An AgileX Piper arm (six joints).
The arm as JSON. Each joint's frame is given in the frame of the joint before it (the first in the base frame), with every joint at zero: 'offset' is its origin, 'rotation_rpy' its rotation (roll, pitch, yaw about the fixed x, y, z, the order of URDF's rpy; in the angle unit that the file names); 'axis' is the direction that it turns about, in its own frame. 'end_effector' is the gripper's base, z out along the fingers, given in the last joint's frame.
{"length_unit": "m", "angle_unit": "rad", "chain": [
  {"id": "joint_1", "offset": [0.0, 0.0, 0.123], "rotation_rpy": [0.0, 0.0, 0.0], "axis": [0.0, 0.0, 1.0]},
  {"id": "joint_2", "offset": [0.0, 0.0, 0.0], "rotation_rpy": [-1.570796, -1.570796, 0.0], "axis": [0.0, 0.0, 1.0]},
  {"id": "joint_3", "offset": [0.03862, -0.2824, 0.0], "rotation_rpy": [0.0, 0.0, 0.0], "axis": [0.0, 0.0, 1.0]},
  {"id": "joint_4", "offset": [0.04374, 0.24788, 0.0], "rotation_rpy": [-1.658, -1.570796, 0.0], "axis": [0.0, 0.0, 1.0]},
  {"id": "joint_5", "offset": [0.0, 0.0, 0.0], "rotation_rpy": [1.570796, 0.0, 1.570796], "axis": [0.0, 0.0, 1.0]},
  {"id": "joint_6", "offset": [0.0, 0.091, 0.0], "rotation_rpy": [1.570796, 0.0, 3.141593], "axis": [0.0, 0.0, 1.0]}
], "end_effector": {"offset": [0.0, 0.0, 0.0], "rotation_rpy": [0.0, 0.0, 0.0]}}
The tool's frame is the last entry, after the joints.
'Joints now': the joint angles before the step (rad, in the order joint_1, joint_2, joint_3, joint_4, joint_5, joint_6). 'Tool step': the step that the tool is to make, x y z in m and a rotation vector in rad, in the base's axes. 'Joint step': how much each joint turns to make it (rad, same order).
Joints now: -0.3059, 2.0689, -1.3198, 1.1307, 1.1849, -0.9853
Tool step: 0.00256, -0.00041, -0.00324, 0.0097, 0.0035, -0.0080
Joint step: 0.0000, 0.0140, -0.0072, 0.0114, -0.0014, 0.0000
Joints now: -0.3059, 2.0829, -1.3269, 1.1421, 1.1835, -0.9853
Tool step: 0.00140, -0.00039, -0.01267, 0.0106, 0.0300, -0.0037
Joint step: 0.0000, 0.0329, 0.0000, 0.0032, -0.0024, 0.0000
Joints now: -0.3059, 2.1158, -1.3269, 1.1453, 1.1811, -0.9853
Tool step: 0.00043, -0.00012, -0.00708, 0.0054, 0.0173, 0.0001
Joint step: 0.0000, 0.0182, -0.0001, -0.0001, 0.0000, 0.0000
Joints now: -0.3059, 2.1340, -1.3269, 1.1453, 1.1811, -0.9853
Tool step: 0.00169, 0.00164, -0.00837, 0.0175, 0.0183, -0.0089
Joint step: 0.0040, 0.0237, 0.0000, 0.0170, -0.0023, 0.0000
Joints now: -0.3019, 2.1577, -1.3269, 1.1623, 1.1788, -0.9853
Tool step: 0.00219, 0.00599, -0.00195, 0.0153, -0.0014, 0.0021
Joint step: 0.0145, 0.0085, -0.0011, 0.0213, -0.0007, -0.0048
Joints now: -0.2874, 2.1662, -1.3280, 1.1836, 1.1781, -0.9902
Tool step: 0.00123, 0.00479, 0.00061, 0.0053, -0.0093, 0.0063
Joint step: 0.0117, 0.0000, 0.0000, 0.0124, -0.0016, -0.0081
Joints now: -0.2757, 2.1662, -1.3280, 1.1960, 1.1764, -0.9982
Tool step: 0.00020, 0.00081, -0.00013, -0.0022, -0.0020, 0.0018
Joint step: 0.0023, 0.0000, 0.0000, 0.0000, -0.0023, -0.0020
